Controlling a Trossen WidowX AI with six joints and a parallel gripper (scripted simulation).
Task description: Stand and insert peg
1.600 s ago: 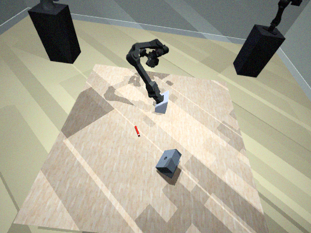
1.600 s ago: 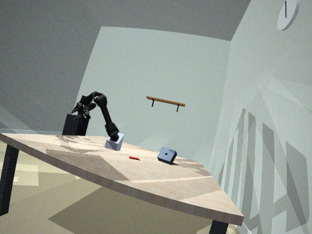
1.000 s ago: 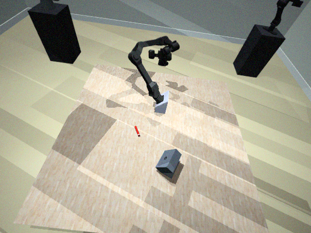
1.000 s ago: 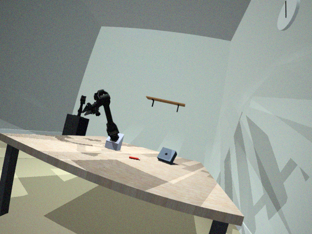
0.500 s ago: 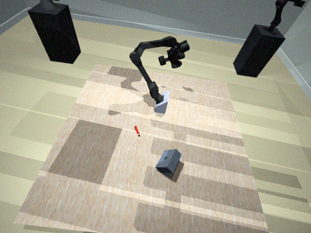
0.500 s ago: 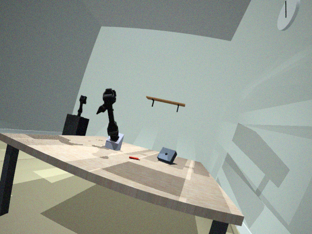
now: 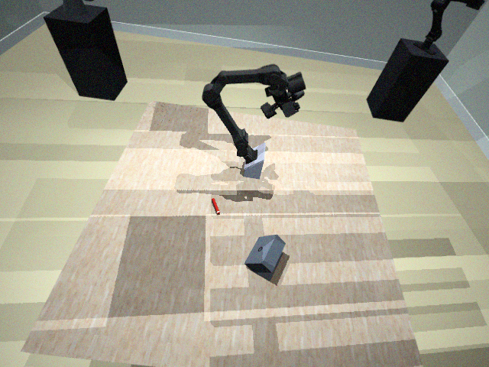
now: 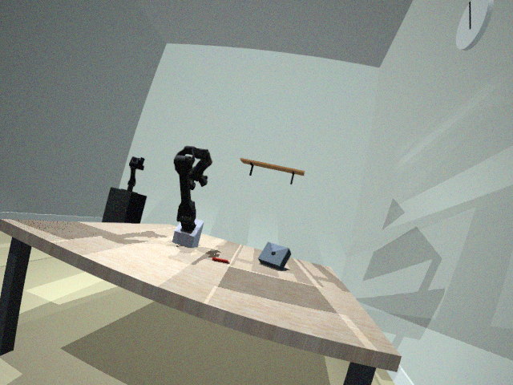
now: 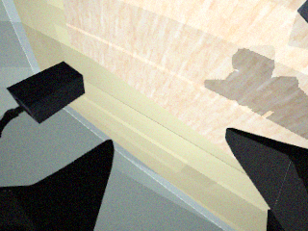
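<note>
Right now the red peg is 410 mm ahead of my gripper tip, 240 mm to the right of it and 290 mm below it. Round my gripper tip: grey sloped panel 610 mm ahead, 30 mm to the right, 240 mm below.
</note>
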